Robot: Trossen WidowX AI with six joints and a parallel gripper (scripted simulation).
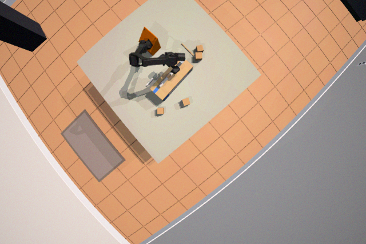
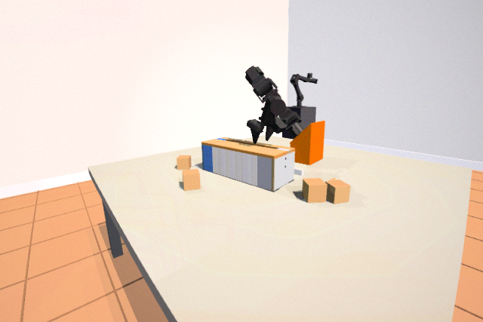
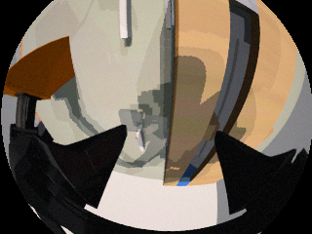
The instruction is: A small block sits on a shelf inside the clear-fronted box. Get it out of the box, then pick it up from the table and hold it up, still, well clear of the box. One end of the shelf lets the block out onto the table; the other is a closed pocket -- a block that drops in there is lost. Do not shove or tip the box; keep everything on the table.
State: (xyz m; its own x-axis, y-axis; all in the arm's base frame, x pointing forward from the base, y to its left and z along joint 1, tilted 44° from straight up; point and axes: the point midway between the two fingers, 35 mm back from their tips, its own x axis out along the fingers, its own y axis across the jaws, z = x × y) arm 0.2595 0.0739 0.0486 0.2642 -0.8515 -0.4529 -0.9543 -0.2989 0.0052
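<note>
The long box is 7 cm below my gripper tip, 4 cm ahead of it and 2 cm to the right of it. Also, from my gripper tip: tan block: 5 cm below, 5 cm ahead, 2 cm to the right; thin stick: 27 cm to the left, 13 cm below, 8 cm behind.
</note>
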